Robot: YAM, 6 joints.
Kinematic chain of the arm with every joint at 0, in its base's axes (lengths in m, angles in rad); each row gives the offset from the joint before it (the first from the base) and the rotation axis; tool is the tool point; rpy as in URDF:
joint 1: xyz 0 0 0.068 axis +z
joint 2: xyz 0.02 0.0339 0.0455 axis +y
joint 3: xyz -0.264 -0.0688 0 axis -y
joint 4: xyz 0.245 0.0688 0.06 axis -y
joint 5: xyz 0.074 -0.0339 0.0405 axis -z
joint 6: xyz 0.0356 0 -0.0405 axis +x
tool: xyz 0 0 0 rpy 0 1.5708 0
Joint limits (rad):
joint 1: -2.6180..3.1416
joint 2: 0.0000..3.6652
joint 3: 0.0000..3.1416
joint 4: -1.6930..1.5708
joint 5: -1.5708..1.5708
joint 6: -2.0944..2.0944
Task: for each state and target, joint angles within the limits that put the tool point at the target. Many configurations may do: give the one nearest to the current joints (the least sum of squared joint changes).
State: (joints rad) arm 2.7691 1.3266 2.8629 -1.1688 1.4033 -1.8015
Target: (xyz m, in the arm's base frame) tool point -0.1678 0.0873 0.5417
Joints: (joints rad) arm 2.8461 1.4785 2.2810 -1.4964 1.3395 -1.8015
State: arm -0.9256 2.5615 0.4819 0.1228 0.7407 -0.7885
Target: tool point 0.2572 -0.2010 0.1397
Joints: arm -0.5862 1.7364 0.7787 0.1978 0.7850 -0.7885
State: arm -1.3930 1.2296 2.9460 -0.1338 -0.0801 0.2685
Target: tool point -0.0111 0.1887 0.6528
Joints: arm -1.4901 0.9118 2.6358 -0.6213 -0.1165 0.2685
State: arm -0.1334 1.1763 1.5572 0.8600 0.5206 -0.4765
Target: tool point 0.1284 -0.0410 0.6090
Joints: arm -0.1745 1.1288 1.5560 0.8688 0.5328 -0.4765
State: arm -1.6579 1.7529 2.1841 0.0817 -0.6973 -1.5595
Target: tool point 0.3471 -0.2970 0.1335
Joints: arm -0.7614 2.1791 1.4467 -0.1556 -0.7584 -1.5595
